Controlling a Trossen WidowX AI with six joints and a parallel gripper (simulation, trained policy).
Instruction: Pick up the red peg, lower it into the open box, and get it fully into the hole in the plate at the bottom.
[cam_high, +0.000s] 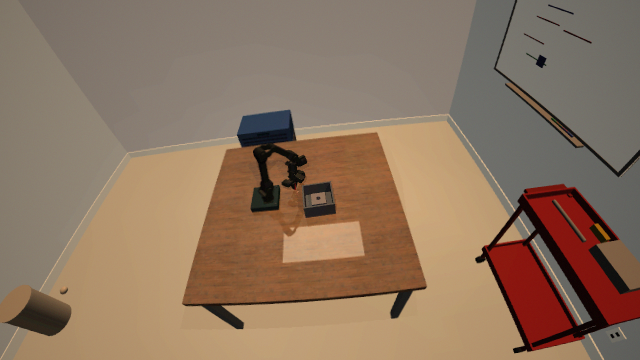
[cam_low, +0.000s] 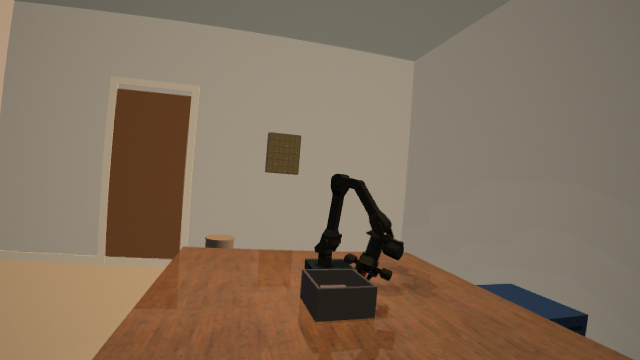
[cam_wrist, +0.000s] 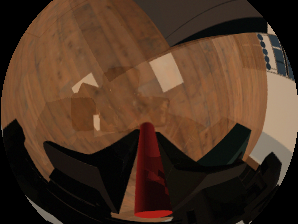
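My gripper tip is 170 mm to the left of the grey plate, 140 mm short of it and 40 mm below it. From my gripper tip the other things lie so: red peg 30 mm above, 10 mm ahead; then dark box 170 mm to the right, 140 mm ahead, 20 mm above.
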